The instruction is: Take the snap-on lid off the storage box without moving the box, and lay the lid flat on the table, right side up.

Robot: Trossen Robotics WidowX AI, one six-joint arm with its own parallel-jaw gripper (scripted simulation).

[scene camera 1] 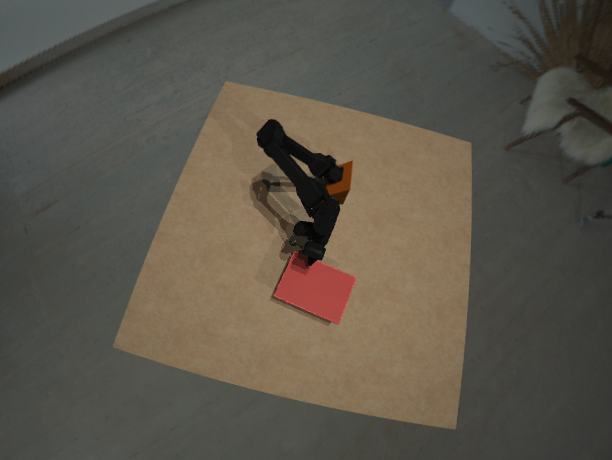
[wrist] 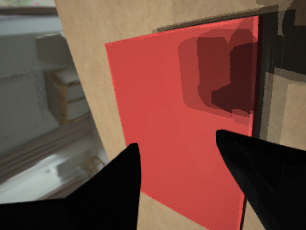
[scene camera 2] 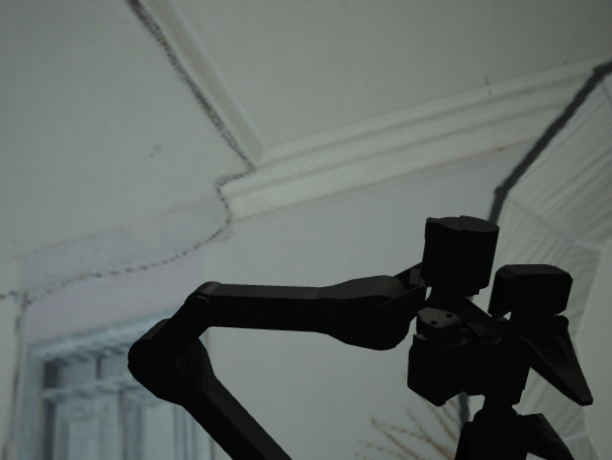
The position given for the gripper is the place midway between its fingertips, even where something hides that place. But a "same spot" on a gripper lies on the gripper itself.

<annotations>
gripper: scene camera 1 310,261; wrist; scene camera 2
red lid: scene camera 1; wrist; not seen in scene camera 2 (out of frame)
same spot on red lid: (scene camera 1: 322,290) = (wrist: 169,159)
same spot on gripper: (wrist: 262,169) = (scene camera 2: 528,434)
</annotations>
